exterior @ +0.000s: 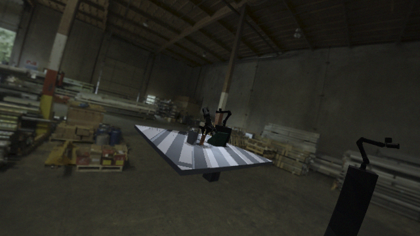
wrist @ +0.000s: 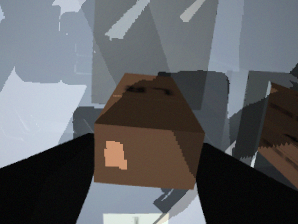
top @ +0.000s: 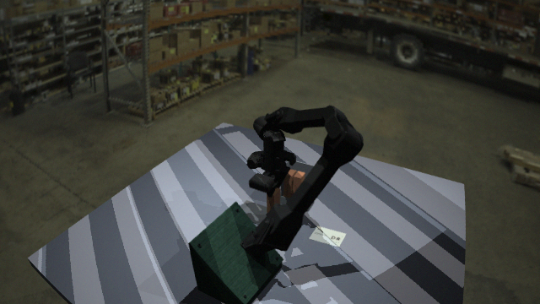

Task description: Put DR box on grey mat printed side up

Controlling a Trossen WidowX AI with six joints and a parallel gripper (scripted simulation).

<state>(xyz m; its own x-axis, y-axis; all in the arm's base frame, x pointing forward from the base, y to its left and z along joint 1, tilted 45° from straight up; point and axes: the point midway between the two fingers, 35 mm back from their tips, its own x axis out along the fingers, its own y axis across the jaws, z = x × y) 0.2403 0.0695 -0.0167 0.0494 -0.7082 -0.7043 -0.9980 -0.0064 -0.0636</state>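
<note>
Right now my gripper tip is 110 mm above the grey mat, 60 mm to the right of it and 10 mm short of it. Round my gripper tip: white card: 200 mm to the right, 110 mm below.
</note>
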